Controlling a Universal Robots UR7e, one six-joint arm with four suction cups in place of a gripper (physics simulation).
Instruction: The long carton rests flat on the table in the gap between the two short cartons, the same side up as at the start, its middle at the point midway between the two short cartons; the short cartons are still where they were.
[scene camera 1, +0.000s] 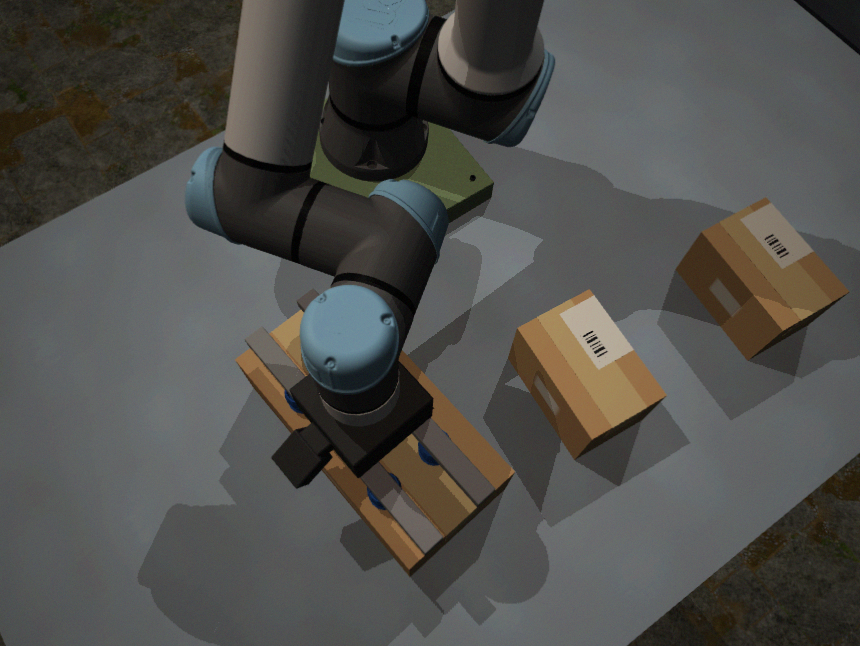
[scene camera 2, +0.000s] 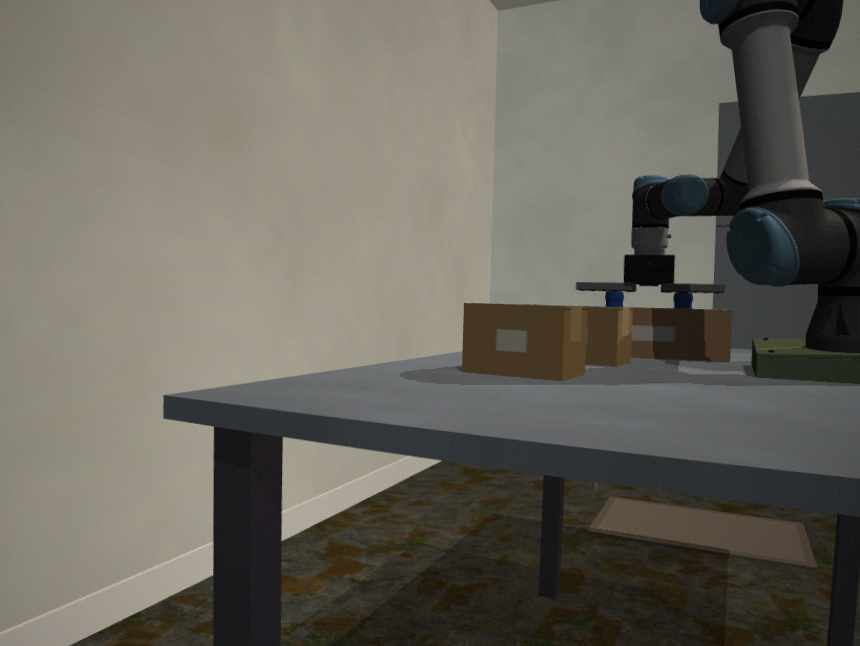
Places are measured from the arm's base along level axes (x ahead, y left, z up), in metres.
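Where they show: arm's base, link origin: (scene camera 1: 374, 135) (scene camera 2: 858, 347).
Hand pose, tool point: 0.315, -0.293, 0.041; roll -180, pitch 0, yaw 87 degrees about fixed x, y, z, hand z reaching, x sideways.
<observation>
Things, the pixels of their top centre, and the offset from my tool point, as dx, dy, dz. Level surfaces: height alone.
- long carton, top centre: (scene camera 1: 370, 413) (scene camera 2: 651, 307) -0.006, +0.010, +0.013
- table, surface height: dz -0.090
- nearer short carton, top centre: (scene camera 1: 590, 361) (scene camera 2: 584, 306) +0.122, +0.234, +0.012
- farther short carton, top centre: (scene camera 1: 774, 261) (scene camera 2: 526, 304) +0.192, +0.493, +0.012
The long carton (scene camera 1: 432, 495) (scene camera 2: 716, 337) lies flat on the table (scene camera 1: 104, 312) (scene camera 2: 347, 410), left of both short cartons in scene camera 1. My suction gripper (scene camera 1: 361, 427) (scene camera 2: 648, 300) is over its middle, with blue cups down against its top face, so it is shut on the long carton. The arm and bars hide part of the top and at least one cup. The nearer short carton (scene camera 1: 590, 378) (scene camera 2: 608, 337) and the farther short carton (scene camera 1: 757, 278) (scene camera 2: 510, 358) stand upright, labels up in scene camera 1, with a gap between them.
The green base plate (scene camera 1: 458, 163) (scene camera 2: 785, 361) of the arm stands on the table behind the cartons in scene camera 1. The nearer short carton is close to the long carton's right side. The table's edge runs along the lower right in scene camera 1.
</observation>
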